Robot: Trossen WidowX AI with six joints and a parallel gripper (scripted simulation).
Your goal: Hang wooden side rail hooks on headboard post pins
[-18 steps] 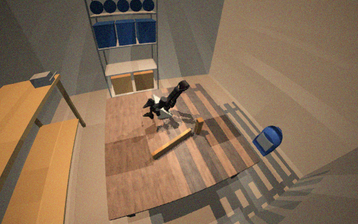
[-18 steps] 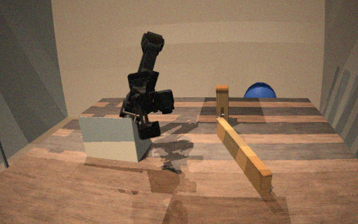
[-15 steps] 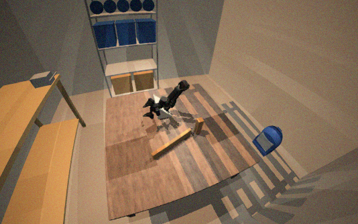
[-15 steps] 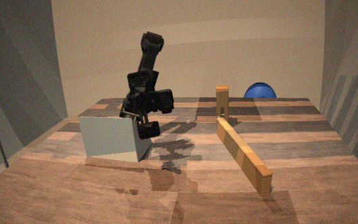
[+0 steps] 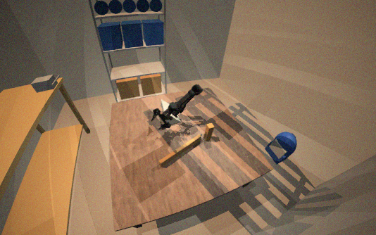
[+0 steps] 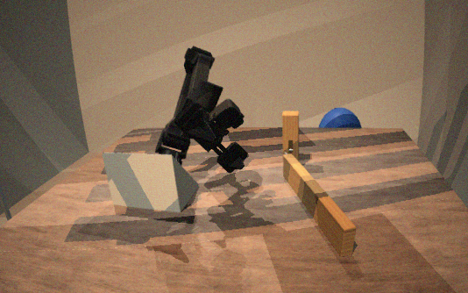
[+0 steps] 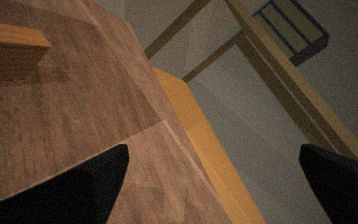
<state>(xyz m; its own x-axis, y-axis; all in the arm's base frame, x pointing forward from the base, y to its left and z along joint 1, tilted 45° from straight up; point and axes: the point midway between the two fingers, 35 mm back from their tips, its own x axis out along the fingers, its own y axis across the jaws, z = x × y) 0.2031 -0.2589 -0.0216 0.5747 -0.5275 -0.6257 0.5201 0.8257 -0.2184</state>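
Now: the headboard post 11 cm ahead of my gripper tip, 43 cm to the left of it and 13 cm below it.
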